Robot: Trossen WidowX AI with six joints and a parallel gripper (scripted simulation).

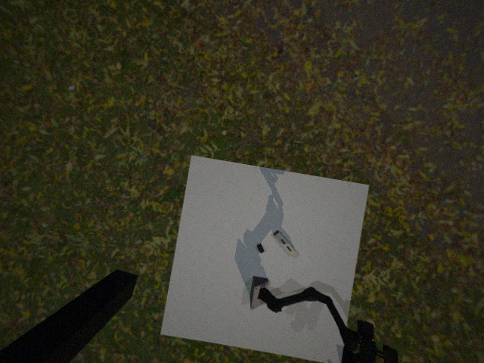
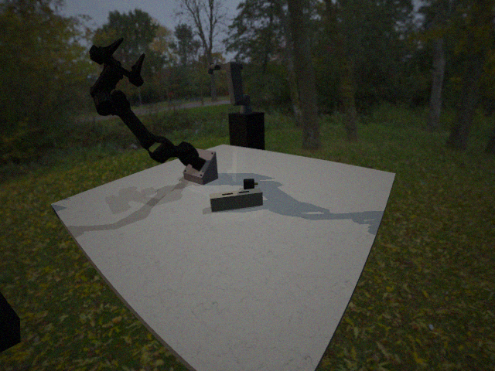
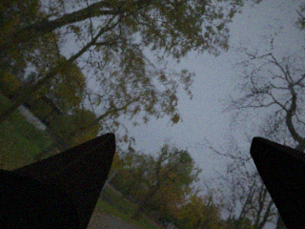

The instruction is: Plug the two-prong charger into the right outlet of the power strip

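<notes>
My gripper tip is now 7 cm short of the black two-prong charger, 43 cm to the right of it and 58 cm above it.
</notes>
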